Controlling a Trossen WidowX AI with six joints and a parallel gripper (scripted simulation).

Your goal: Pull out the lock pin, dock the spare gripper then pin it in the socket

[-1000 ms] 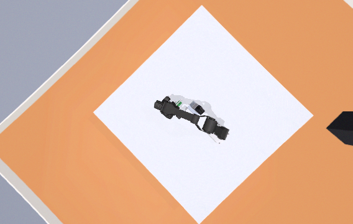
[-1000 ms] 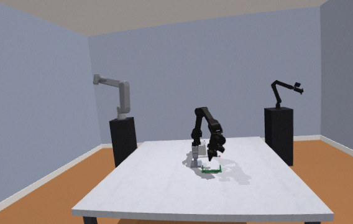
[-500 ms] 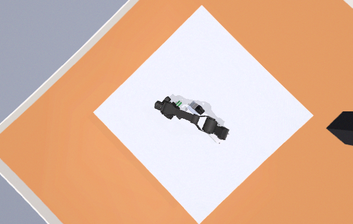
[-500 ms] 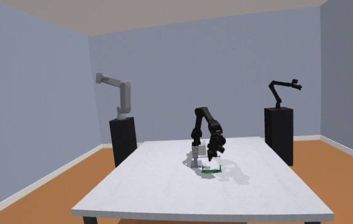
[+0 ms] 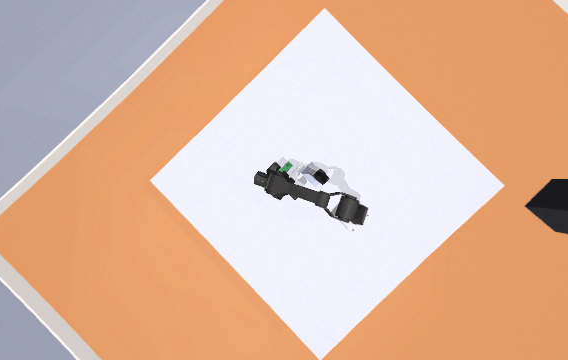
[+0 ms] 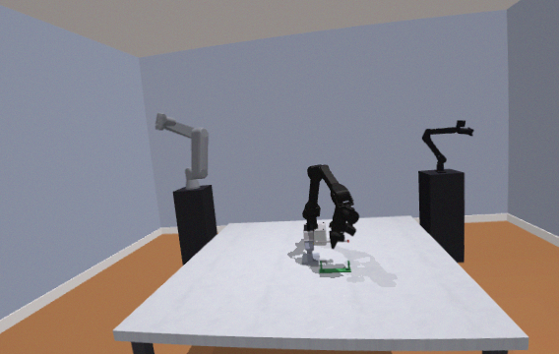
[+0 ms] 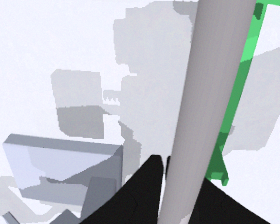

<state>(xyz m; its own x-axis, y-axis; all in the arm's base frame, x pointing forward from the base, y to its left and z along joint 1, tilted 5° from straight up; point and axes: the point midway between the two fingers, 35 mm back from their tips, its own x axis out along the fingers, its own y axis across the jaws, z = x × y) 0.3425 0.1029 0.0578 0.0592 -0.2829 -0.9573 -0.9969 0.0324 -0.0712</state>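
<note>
Now: the bluish-grey socket 10 cm to the right of my gripper tip, 7 cm behind it and 4 cm below it. From my gripper tip the other things lie so: spare gripper 11 cm to the right, 9 cm behind, 3 cm above; green strip 6 cm below, 5 cm ahead.
</note>
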